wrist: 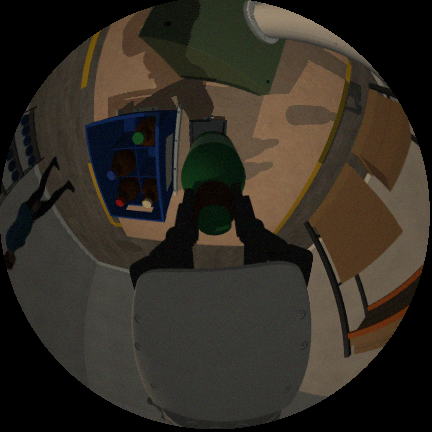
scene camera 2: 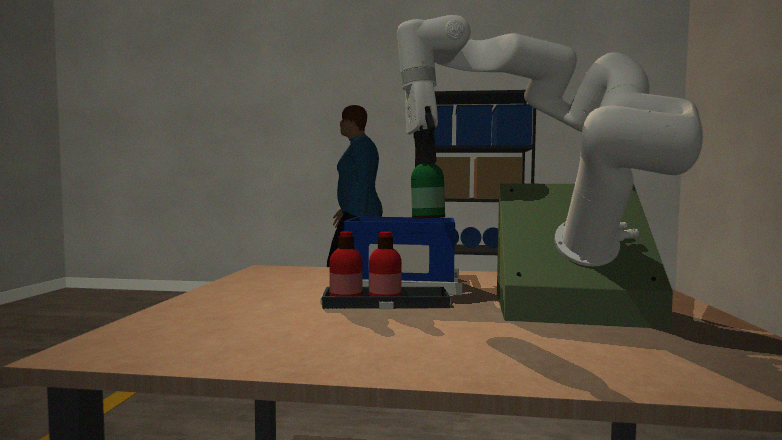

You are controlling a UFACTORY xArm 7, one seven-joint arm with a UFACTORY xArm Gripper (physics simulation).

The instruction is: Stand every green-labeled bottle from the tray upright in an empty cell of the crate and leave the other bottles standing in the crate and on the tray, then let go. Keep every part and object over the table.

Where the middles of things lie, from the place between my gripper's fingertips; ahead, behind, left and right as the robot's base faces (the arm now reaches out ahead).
The green-labeled bottle (scene camera 2: pixel 427 180) lies 40 mm below my hand.
